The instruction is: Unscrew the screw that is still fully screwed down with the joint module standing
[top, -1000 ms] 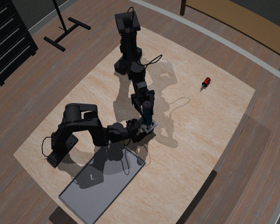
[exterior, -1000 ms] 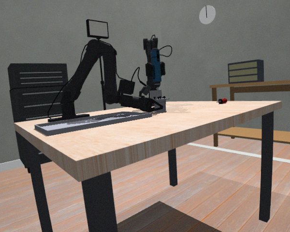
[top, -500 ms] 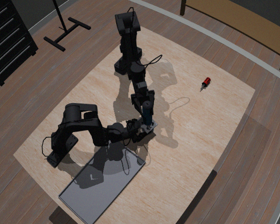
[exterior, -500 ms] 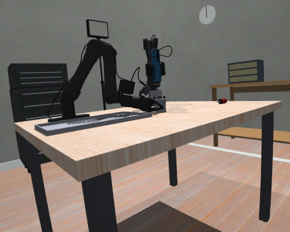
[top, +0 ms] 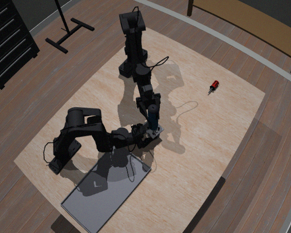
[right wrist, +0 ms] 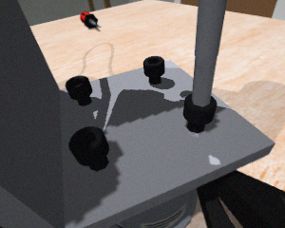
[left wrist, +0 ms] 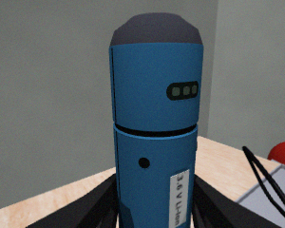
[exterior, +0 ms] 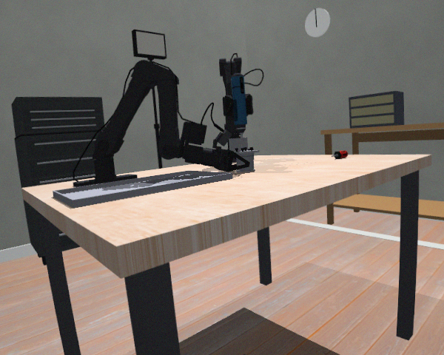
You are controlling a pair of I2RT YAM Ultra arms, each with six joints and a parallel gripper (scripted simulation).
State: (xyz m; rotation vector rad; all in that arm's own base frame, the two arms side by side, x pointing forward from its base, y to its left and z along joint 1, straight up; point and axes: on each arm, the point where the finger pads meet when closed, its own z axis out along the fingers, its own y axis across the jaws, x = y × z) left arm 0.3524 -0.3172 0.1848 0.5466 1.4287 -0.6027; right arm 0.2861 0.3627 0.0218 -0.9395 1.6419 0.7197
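Now: right hand 5 cm below the grey bracket. Also, from my right hand: shallow grey tray (35 cm to the right, 5 cm behind, 2 cm below); then small red-handled screwdriver (41 cm to the left, 15 cm ahead, 1 cm below).
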